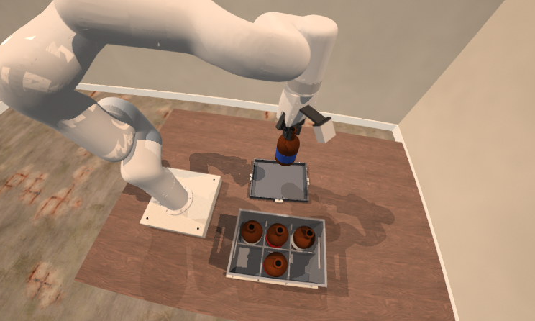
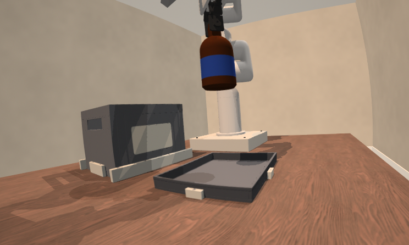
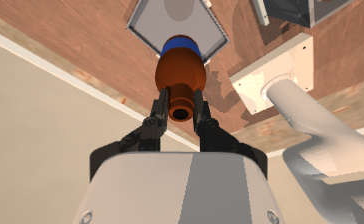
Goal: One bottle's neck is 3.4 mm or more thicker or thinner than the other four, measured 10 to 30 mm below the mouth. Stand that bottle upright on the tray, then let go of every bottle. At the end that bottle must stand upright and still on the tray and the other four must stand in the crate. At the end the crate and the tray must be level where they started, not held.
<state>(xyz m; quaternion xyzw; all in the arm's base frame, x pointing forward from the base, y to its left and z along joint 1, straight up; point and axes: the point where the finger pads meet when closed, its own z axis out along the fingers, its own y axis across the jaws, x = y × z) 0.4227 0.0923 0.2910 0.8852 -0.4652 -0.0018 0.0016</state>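
Now: the dark tray 32 cm below my hand. Round my hand: brown bottle 25 cm to the right, 25 cm below, 4 cm behind; then dark grey crate 29 cm to the right, 25 cm below, 5 cm behind.
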